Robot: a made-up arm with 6 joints.
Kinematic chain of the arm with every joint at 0, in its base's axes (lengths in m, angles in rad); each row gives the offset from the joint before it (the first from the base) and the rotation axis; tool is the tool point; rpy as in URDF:
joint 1: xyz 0 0 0.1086 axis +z
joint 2: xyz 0 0 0 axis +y
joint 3: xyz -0.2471 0 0.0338 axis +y
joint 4: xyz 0.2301 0 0.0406 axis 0.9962 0 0.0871
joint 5: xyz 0 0 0 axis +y
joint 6: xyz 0.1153 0 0.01 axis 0.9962 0 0.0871
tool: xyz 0 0 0 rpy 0 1.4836 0
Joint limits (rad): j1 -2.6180..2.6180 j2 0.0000..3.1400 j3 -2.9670..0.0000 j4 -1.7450..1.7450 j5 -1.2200..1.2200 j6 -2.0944..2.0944
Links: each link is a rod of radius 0.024 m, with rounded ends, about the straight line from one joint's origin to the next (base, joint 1, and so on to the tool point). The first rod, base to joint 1, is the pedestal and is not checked.
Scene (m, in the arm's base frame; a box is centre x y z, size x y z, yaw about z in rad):
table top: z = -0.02
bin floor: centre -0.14 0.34 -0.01 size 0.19 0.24 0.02 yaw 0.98
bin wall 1: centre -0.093 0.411 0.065 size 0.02 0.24 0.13 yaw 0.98
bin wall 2: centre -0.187 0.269 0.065 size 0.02 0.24 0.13 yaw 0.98
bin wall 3: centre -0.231 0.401 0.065 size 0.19 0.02 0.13 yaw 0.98
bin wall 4: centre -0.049 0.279 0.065 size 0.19 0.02 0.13 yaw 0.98
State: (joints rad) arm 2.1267 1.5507 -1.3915 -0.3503 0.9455 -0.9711
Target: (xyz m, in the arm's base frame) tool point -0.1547 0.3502 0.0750
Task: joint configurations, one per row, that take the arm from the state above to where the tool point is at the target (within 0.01 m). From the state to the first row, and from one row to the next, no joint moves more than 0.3 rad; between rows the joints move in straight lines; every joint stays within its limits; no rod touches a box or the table.
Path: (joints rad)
1: 2.0948 1.8339 -1.4036 -0.3567 0.8665 -0.9711
2: 2.0630 2.1171 -1.4158 -0.3632 0.7875 -0.9711

